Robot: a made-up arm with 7 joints.
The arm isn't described. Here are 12 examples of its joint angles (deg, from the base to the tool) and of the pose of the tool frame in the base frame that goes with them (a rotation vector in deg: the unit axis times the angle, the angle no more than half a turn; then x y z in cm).
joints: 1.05 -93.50 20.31 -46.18 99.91 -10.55 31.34
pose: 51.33 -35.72 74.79 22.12 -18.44 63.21
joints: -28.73 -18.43 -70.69 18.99 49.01 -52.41 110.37
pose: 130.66 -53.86 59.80 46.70 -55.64 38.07
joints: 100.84 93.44 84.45 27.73 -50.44 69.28 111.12
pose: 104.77 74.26 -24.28 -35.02 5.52 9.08
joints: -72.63 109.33 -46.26 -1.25 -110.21 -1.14 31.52
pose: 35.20 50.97 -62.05 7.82 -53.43 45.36
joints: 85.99 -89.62 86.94 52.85 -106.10 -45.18 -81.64
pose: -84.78 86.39 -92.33 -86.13 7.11 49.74
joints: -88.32 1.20 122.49 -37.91 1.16 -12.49 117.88
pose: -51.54 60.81 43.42 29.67 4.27 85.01
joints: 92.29 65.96 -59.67 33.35 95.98 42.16 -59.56
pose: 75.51 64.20 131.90 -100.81 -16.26 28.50
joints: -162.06 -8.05 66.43 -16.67 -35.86 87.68 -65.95
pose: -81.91 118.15 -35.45 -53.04 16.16 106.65
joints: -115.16 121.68 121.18 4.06 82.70 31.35 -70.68
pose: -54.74 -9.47 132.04 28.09 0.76 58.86
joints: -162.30 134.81 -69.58 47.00 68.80 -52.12 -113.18
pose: -39.85 17.00 -28.27 -55.66 19.16 90.02
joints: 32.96 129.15 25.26 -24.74 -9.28 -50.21 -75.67
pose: -23.66 -39.57 -129.16 -40.13 -44.32 -8.18
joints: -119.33 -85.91 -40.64 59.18 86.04 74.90 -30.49
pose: 77.38 85.75 -136.10 10.04 42.76 76.34
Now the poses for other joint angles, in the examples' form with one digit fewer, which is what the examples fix.
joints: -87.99 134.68 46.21 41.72 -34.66 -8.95 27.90
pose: 116.3 -12.6 -60.8 45.4 -21.7 41.8
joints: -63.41 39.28 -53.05 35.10 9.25 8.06 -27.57
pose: 88.1 -40.9 -77.5 61.4 -40.8 42.9
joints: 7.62 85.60 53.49 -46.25 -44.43 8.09 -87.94
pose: -84.0 -46.4 148.3 15.5 -26.4 20.7
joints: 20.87 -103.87 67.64 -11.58 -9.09 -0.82 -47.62
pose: -22.9 -74.9 -82.2 -24.9 -85.1 22.6
